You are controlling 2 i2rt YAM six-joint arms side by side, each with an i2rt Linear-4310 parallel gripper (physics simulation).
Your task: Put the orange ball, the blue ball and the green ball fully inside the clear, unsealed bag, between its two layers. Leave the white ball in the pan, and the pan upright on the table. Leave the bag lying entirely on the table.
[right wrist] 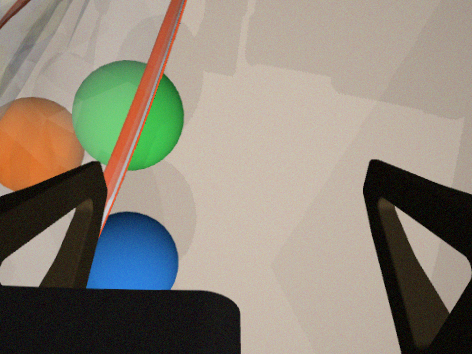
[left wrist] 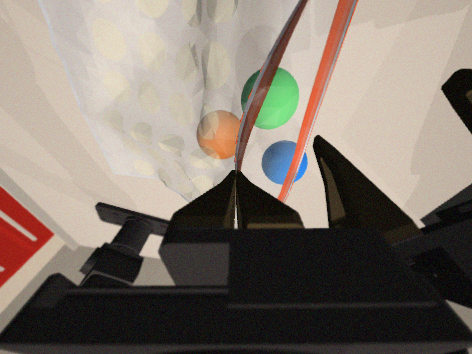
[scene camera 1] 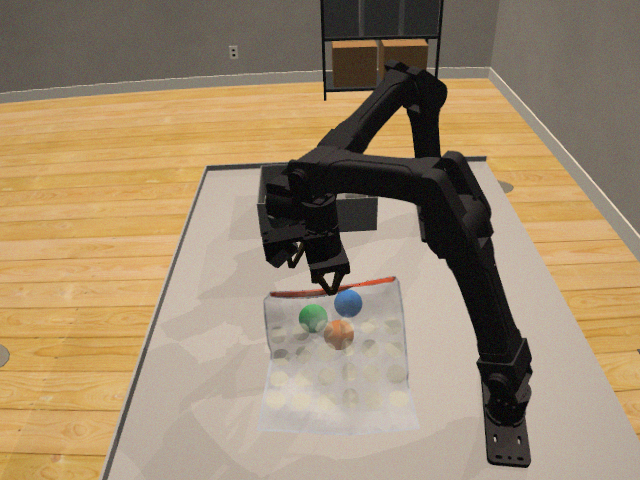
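The clear bag (scene camera 1: 336, 382) (left wrist: 145, 65) lies on the table, its red-edged mouth raised at the back. My left gripper (scene camera 1: 331, 293) (left wrist: 235, 176) is shut on one red edge of the mouth. The orange ball (scene camera 1: 338, 334) (left wrist: 218, 135) (right wrist: 37, 142) shows through the clear film. A red edge crosses the green ball (scene camera 1: 313, 317) (left wrist: 280, 100) (right wrist: 167, 117) and passes over the side of the blue ball (scene camera 1: 347, 303) (left wrist: 280, 161) (right wrist: 137, 250). I cannot tell which layers cover them. My right gripper (left wrist: 379, 110) (right wrist: 235, 175) is open and empty, beside the blue ball.
A grey open box (scene camera 1: 357, 214) stands behind the grippers, partly hidden by the arms. The pan and the white ball cannot be made out. Both arms reach in from the right of the scene view. A shelf unit (scene camera 1: 381, 37) stands beyond the table (scene camera 1: 170, 413).
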